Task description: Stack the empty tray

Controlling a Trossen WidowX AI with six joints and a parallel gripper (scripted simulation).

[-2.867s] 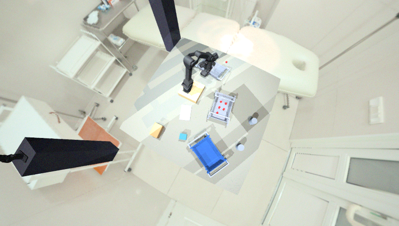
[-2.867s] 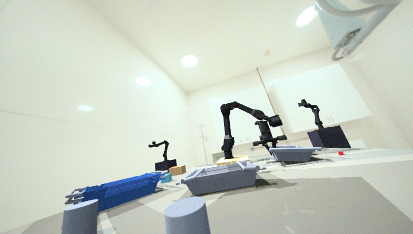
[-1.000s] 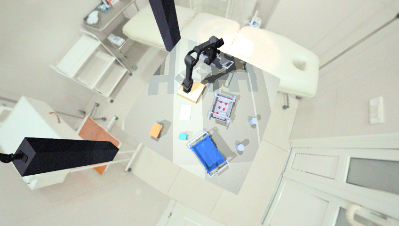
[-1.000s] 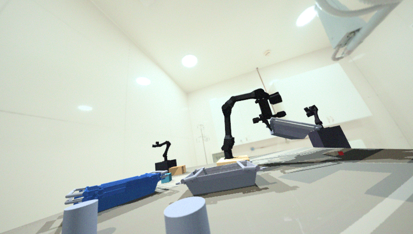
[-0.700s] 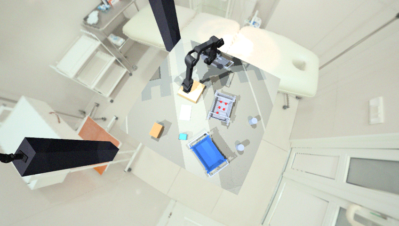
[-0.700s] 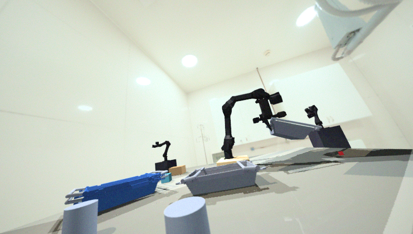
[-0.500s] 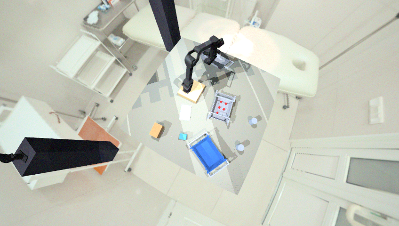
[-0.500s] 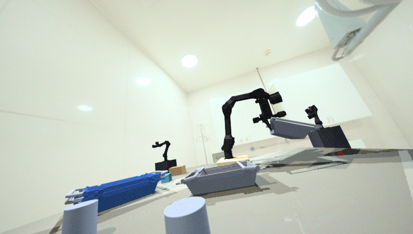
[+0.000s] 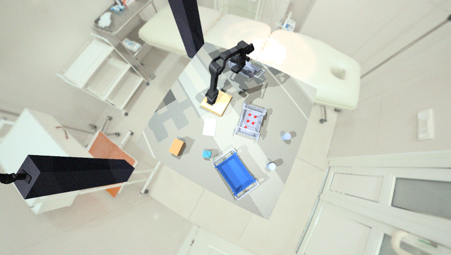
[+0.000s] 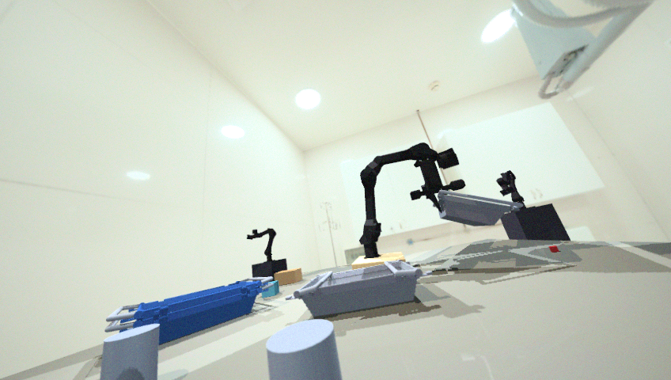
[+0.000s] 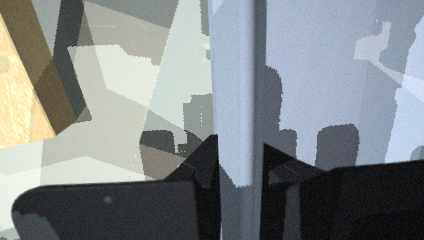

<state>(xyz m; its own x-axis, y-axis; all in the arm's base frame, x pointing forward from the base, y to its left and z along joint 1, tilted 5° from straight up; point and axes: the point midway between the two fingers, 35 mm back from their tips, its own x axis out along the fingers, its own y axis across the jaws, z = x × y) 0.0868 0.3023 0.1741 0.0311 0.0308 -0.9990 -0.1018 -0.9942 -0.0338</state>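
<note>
The grey tray lies 80 mm to the left of my gripper tip, 10 mm below it and 10 mm ahead of it. Round my gripper tip: cyan block: 700 mm to the right, 150 mm below, 110 mm ahead; white card: 500 mm to the right, 170 mm below; red block: 220 mm to the left, 170 mm below, 80 mm ahead.
</note>
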